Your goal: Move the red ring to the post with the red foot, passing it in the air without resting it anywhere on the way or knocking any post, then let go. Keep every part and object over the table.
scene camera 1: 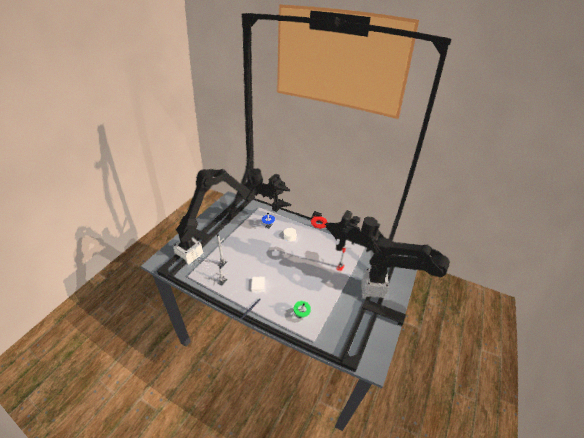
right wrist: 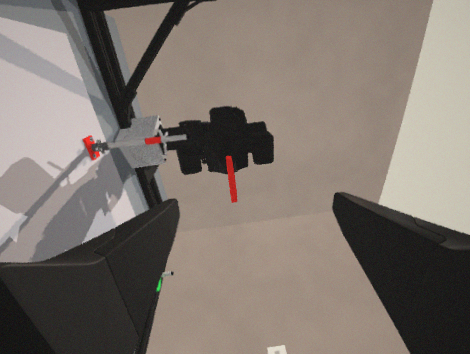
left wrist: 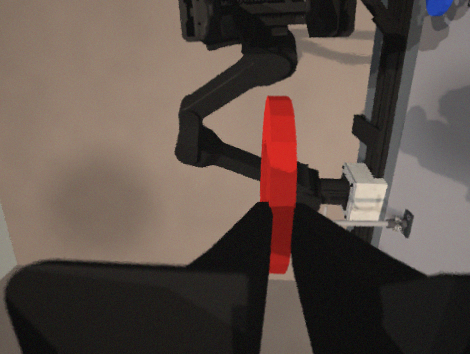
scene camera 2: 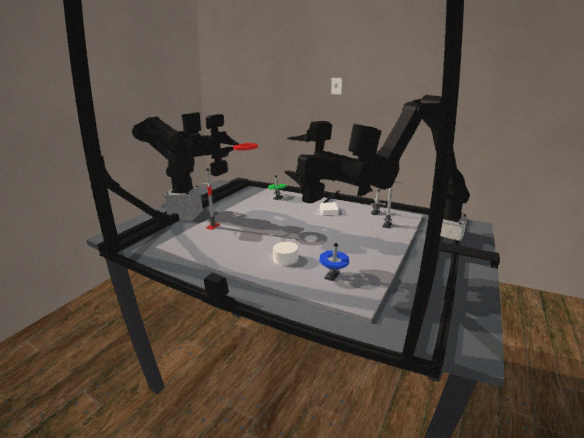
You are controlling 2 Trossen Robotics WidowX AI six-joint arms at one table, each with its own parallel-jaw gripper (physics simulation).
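Frame: origin at the left arm's base, x up, y ahead, z left, level; millimetres.
Seen in the pictures: left gripper, fingertip midpoint: (scene camera 1: 325,224) (right wrist: 229,171) (left wrist: 279,215) (scene camera 2: 238,146); right gripper, fingertip midpoint: (scene camera 1: 290,198) (right wrist: 255,203) (left wrist: 258,7) (scene camera 2: 286,154); left arm's base, link origin: (scene camera 1: 377,277) (scene camera 2: 182,190); right arm's base, link origin: (scene camera 1: 186,244) (left wrist: 345,191) (scene camera 2: 449,216).
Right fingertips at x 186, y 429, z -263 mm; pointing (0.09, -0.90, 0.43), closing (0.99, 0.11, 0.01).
Note:
Offsets run from my right fingertips to a thing's top centre. "spot": to the spot under its first point.
My left gripper (scene camera 1: 328,227) (scene camera 2: 234,147) (left wrist: 279,215) is shut on the edge of the red ring {dy -145, dx -3, dz +145 mm} (scene camera 1: 313,222) (scene camera 2: 245,148) (left wrist: 280,165) (right wrist: 231,180). The ring is nearly level, high in the air and clear of any post. The post with the red foot {spot: dy -274, dx -262, dz +157 mm} (scene camera 1: 340,267) (scene camera 2: 212,226) (right wrist: 91,147) stands upright and bare, with a red band near its top. In scene camera 2 the ring appears above and to the right of this post. My right gripper (scene camera 1: 289,196) (scene camera 2: 287,155) (right wrist: 255,203) is open and empty, raised above the table.
A blue ring {dy +124, dx -219, dz -97 mm} (scene camera 1: 264,220) (scene camera 2: 334,266) and a green ring {dy -116, dx -216, dz +447 mm} (scene camera 1: 296,309) (scene camera 2: 272,187) are on short posts. Two bare posts {spot: dy +291, dx -205, dz +228 mm} (scene camera 1: 220,255) {spot: dy +260, dx -227, dz +327 mm} (scene camera 1: 221,275) stand near the right arm's base. A white cylinder {dy -4, dx -236, dz -28 mm} (scene camera 1: 289,234) (scene camera 2: 285,254), white block {dy +94, dx -251, dz +321 mm} (scene camera 1: 258,284) (scene camera 2: 329,209) and dark stick {dy +101, dx -253, dz +460 mm} (scene camera 1: 251,308) are also there.

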